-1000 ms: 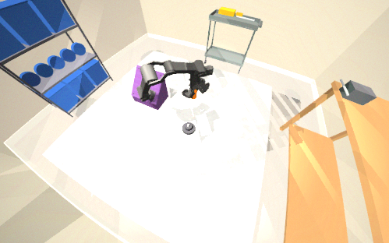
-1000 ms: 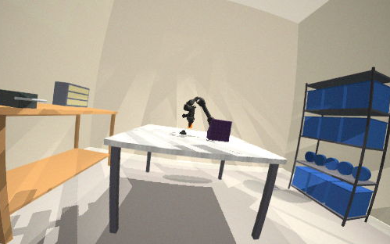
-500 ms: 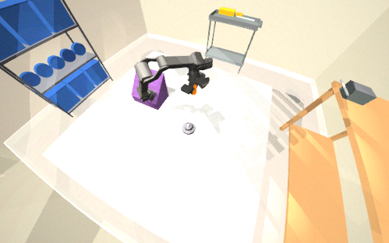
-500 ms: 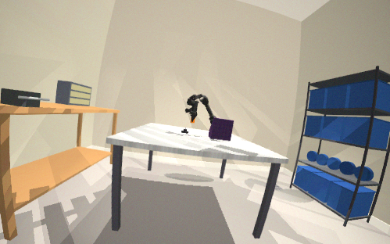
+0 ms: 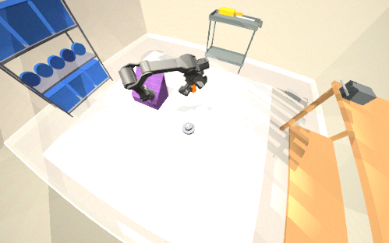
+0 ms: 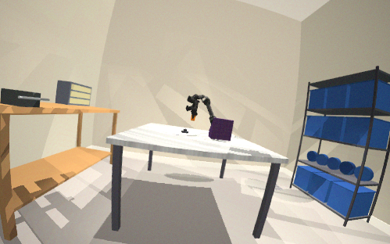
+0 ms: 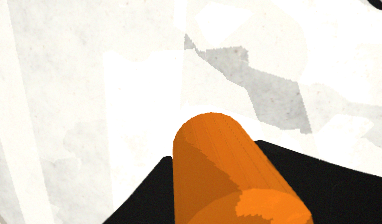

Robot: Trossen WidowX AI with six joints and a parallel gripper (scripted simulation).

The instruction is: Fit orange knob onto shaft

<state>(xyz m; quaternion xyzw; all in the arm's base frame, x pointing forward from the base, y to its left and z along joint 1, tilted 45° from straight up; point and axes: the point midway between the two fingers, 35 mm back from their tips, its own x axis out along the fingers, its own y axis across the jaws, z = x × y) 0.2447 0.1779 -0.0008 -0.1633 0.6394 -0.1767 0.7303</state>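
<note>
My gripper tip is 10 mm to the left of the orange knob and 30 mm below it. From my gripper tip the other things lie so: pedestal: 80 mm ahead, 180 mm to the right, 140 mm below.
</note>
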